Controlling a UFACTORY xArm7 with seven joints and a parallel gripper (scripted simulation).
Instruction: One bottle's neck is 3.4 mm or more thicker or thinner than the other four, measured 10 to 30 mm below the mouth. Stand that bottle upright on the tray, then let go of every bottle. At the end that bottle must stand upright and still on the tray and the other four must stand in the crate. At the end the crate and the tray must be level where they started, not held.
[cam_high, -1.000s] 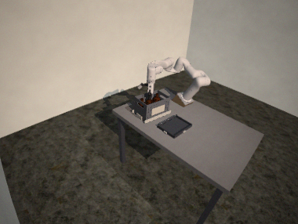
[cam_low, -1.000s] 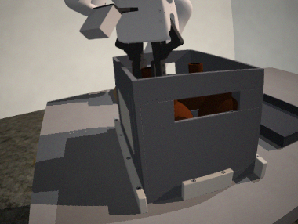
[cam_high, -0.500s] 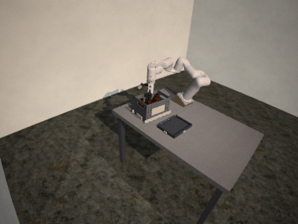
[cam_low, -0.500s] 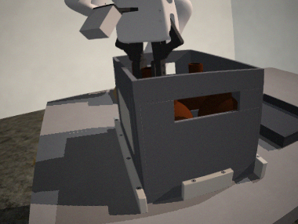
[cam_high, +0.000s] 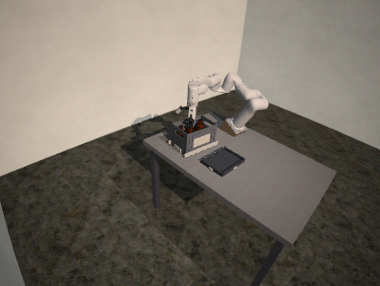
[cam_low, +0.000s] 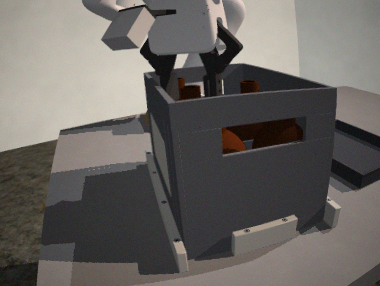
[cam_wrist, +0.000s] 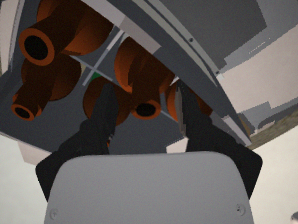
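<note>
Now: hand 7 cm above the dark grey crate, 4 cm to the right of it and 1 cm short of it. The rest, counted from my hand: dark flat tray (33 cm to the left, 15 cm below, 1 cm ahead); then glass bottle (9 cm behind, 7 cm below, 1 cm to the left).
</note>
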